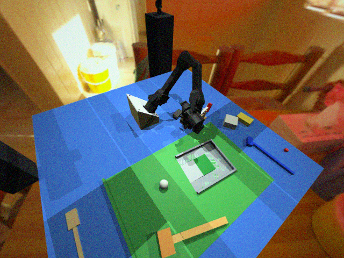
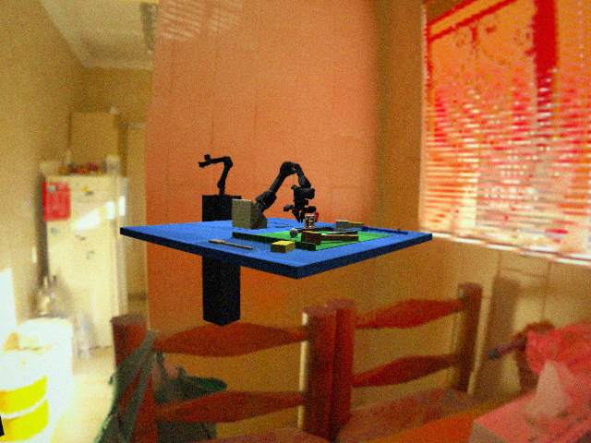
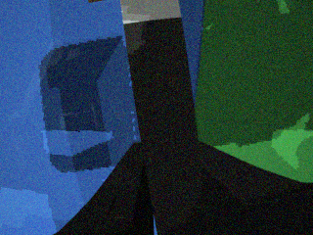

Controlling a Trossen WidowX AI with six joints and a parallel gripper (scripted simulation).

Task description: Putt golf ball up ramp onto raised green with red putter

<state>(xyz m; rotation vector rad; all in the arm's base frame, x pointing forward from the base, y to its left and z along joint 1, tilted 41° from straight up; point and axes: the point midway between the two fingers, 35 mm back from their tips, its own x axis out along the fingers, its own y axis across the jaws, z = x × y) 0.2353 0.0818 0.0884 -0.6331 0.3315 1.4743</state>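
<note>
Now: the red putter 2 cm behind my gripper tip, 11 cm to the left of it and 3 cm above it. The rest, counted from my gripper tip: white golf ball (17 cm ahead, 33 cm to the right, 1 cm below); white block (14 cm ahead, 28 cm to the left, 2 cm below); green mat (24 cm ahead, 21 cm to the right, 4 cm below).
</note>
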